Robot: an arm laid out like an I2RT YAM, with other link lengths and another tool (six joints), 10 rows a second.
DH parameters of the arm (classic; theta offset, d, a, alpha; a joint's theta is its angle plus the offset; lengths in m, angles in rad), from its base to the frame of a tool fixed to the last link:
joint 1: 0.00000 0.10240 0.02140 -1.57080
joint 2: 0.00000 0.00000 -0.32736 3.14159
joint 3: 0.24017 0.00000 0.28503 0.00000
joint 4: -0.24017 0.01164 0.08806 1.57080
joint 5: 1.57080 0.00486 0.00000 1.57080
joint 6: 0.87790 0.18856 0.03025 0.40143
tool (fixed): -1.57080 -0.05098 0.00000 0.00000
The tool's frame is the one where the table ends.
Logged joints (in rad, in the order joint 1, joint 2, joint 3, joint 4, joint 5, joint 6), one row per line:
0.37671 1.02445 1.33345 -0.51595 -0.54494 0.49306
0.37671 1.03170 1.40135 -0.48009 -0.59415 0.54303
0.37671 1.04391 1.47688 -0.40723 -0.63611 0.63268
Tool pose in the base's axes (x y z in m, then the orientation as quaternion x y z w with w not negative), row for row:
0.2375 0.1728 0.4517 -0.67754 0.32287 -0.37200 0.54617
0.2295 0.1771 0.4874 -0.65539 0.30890 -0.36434 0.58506
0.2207 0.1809 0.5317 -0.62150 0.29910 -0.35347 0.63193
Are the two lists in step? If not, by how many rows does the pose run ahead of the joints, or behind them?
They are in step.
